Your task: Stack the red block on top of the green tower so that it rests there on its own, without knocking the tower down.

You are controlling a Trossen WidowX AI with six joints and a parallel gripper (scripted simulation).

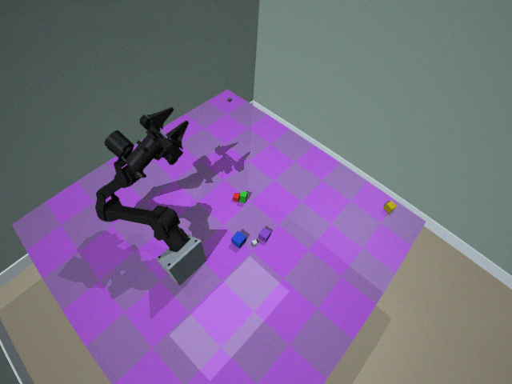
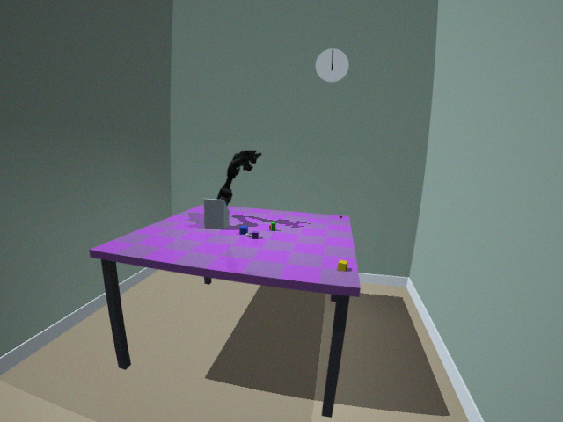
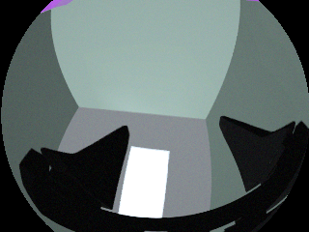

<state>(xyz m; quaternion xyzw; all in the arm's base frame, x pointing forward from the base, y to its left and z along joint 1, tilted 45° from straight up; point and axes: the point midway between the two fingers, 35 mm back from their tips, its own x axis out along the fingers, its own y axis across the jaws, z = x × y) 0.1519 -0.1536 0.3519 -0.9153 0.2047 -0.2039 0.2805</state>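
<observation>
Now: gripper tip 47 cm above the red block, 12 cm to the left of it and 12 cm short of it. From my gripper tip the other things lie so: blue block 47 cm below, 25 cm to the right, 4 cm behind; small white block 48 cm below, 31 cm to the right, 1 cm behind; purple block 47 cm below, 32 cm to the right, 4 cm ahead.
</observation>
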